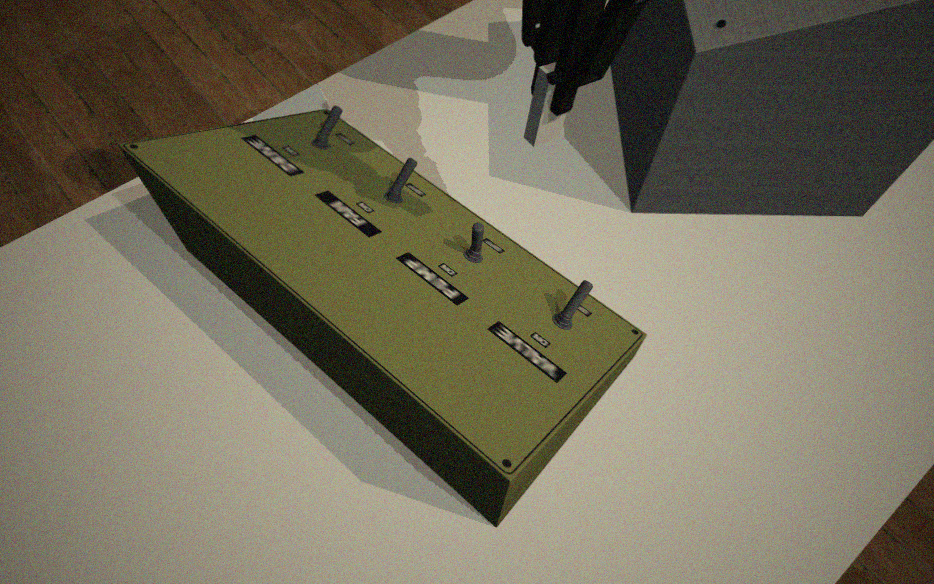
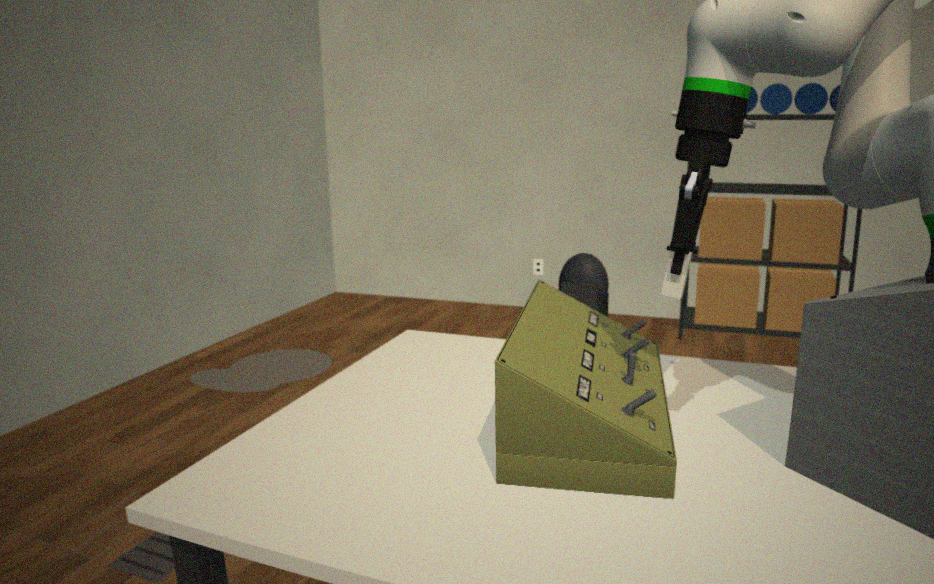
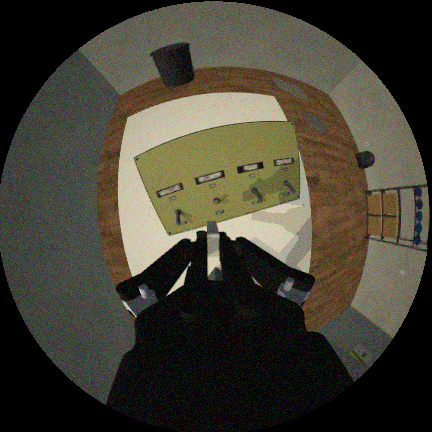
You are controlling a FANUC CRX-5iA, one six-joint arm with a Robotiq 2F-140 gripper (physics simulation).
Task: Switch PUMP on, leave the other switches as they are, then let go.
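Frame: origin at the arm's base, x back, y down, z right, level; centimetres.
Where they show: gripper, fingertip midpoint: (image 1: 541,137) (image 2: 671,295) (image 3: 211,229).
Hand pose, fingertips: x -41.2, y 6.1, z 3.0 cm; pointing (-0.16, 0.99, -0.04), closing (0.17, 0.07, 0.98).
After its pixels a point has its place.
A green sloped switch box (image 1: 275,234) {y 13.6, x -62.9, z 16.2 cm} (image 2: 551,420) {y 20.1, x -56.0, z -14.8 cm} (image 3: 215,145) {y 14.2, x -61.1, z 7.6 cm} has four levers. The PUMP lever (image 1: 475,241) {y 18.2, x -47.3, z 4.8 cm} (image 2: 630,369) {y 18.9, x -46.9, z 4.5 cm} (image 3: 216,200) {y 16.4, x -46.8, z 5.0 cm} stands more upright than the others, tipped toward its ON mark. The VALVE lever (image 1: 574,303) {y 19.0, x -45.0, z -7.0 cm} (image 2: 639,402) {y 19.4, x -44.7, z -7.4 cm} (image 3: 179,217) {y 18.8, x -44.5, z -6.4 cm}, FAN lever (image 1: 401,180) {y 19.1, x -47.1, z 16.7 cm} (image 3: 257,195) {y 18.7, x -46.4, z 16.8 cm} and DRIVE lever (image 1: 328,126) {y 19.1, x -48.0, z 28.7 cm} (image 3: 289,187) {y 18.9, x -47.4, z 28.5 cm} lean toward their OFF marks. The labels are blurred. My gripper (image 1: 535,117) {y 6.1, x -41.2, z 3.0 cm} (image 2: 674,283) {y 6.1, x -41.2, z 3.0 cm} (image 3: 211,229) {y 6.1, x -41.2, z 3.0 cm} is shut and empty. It hangs above and beyond the box's low edge, apart from all levers.
The box stands on a white table (image 1: 723,426) {y 30.7, x -38.5, z -25.2 cm} (image 2: 378,468) {y 30.7, x -82.2, z -16.0 cm} (image 3: 200,107) {y 30.7, x -95.8, z 6.9 cm}. A large grey block (image 1: 771,130) {y 15.5, x -14.8, z -8.4 cm} (image 2: 860,385) {y 14.4, x -16.1, z -7.0 cm} stands beside the box, near the gripper. A dark rounded object (image 2: 583,278) and a shelf unit (image 2: 856,241) stand behind the table.
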